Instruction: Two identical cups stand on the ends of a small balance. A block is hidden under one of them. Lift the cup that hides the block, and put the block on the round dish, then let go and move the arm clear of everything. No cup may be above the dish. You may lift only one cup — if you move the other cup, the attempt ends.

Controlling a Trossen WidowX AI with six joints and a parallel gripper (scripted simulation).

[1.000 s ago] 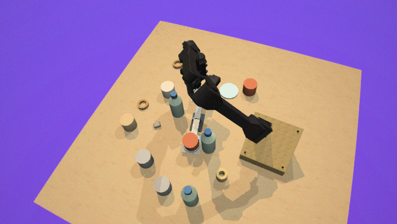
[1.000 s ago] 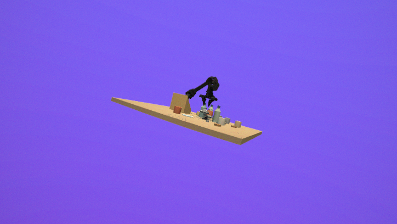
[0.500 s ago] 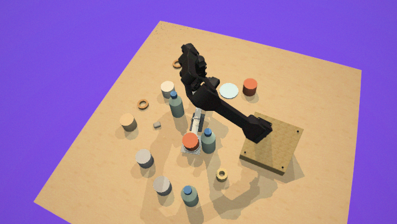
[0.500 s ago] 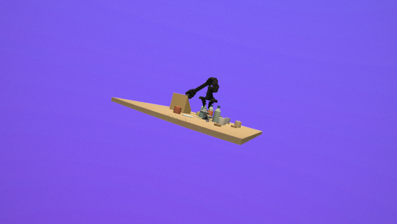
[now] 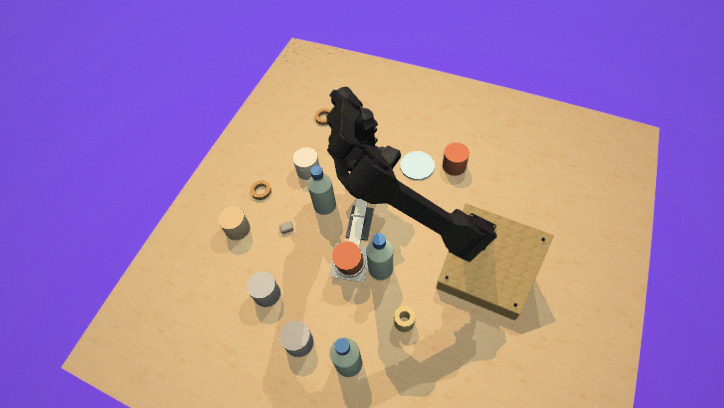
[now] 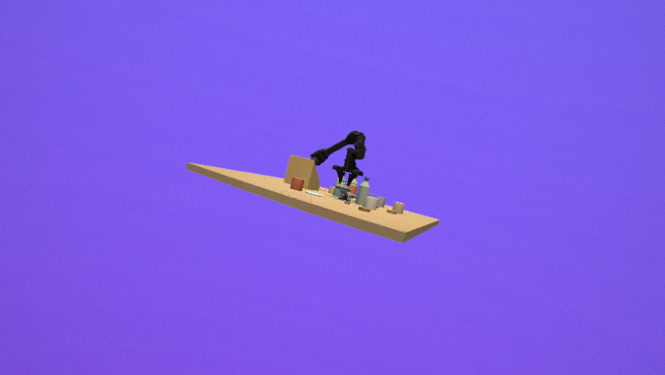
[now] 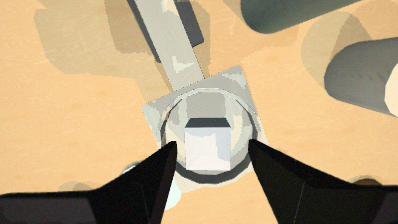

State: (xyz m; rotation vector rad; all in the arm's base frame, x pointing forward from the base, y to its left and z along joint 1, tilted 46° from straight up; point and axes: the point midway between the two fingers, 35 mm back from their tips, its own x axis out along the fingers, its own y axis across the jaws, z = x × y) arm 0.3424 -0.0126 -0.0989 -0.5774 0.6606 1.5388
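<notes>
Right now my gripper tip is right at the grey block. The rest, counted from my gripper tip: pale round dish 13 cm to the right, 10 cm behind, 9 cm below; then small nut 10 cm ahead, 9 cm to the right, 8 cm below; then balance 12 cm to the left, 5 cm below, 4 cm behind.
</notes>
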